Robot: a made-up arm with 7 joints.
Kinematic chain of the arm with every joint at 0, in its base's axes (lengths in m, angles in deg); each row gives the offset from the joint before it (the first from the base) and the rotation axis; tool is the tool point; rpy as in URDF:
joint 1: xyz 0 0 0.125 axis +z
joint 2: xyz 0 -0.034 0.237 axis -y
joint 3: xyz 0 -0.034 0.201 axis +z
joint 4: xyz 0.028 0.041 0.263 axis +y
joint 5: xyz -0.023 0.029 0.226 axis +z
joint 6: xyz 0 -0.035 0.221 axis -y
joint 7: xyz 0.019 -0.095 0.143 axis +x
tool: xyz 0 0 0 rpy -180 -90 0
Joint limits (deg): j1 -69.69..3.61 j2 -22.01..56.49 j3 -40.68..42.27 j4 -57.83..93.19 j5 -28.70..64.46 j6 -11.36..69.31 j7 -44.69..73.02
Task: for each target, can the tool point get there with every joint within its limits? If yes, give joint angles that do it. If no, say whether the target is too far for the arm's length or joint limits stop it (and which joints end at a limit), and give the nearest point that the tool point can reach.
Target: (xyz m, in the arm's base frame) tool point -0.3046 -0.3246 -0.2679
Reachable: no: joint limits stop it (at a limit: joint 1, joint 2, joint 4, joint 5, joint 6) | nearest point -0.7292 -0.2780 0.2720 | short by 0.688 m
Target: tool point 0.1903 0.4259 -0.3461
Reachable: no: joint limits stop it (at a limit: joint 1, joint 2, joint 4, joint 5, joint 6) | nearest point -0.0985 0.7411 0.2962 | short by 0.772 m
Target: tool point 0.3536 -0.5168 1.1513
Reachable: yes | joints -42.60 -12.70 -5.32 36.81 36.72 7.21 53.50
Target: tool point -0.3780 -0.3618 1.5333
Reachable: no: too far | nearest point -0.3177 -0.2764 1.3413 | short by 0.219 m
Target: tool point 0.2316 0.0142 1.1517
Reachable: yes | joints -34.28 25.16 33.59 71.95 46.49 60.06 11.47
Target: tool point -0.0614 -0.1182 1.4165
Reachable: yes | joints -63.46 -0.72 5.58 -0.31 28.66 9.06 39.97
